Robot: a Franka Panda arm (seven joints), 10 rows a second.
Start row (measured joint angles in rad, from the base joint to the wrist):
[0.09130 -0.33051 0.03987 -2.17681 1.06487 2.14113 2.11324]
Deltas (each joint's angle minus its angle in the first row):
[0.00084 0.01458 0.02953 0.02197 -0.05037 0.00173 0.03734]
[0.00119 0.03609 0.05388 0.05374 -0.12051 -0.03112 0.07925]
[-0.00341 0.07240 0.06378 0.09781 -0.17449 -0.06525 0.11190]
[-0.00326 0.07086 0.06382 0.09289 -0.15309 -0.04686 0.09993]
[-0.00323 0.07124 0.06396 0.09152 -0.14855 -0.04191 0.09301]
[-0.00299 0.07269 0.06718 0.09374 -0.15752 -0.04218 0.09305]
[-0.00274 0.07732 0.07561 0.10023 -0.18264 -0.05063 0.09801]
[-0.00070 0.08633 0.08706 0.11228 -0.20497 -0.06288 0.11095]
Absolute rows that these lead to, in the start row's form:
[0.09214 -0.31593 0.06940 -2.15484 1.01450 2.14286 2.15058]
[0.09249 -0.29442 0.09375 -2.12307 0.94436 2.11001 2.19249]
[0.08789 -0.25811 0.10365 -2.07900 0.89038 2.07588 2.22514]
[0.08804 -0.25965 0.10369 -2.08392 0.91178 2.09427 2.21317]
[0.08807 -0.25927 0.10383 -2.08529 0.91632 2.09922 2.20625]
[0.08831 -0.25782 0.10705 -2.08307 0.90735 2.09895 2.20629]
[0.08856 -0.25319 0.11548 -2.07658 0.88223 2.09050 2.21125]
[0.09060 -0.24418 0.12693 -2.06453 0.85990 2.07825 2.22419]

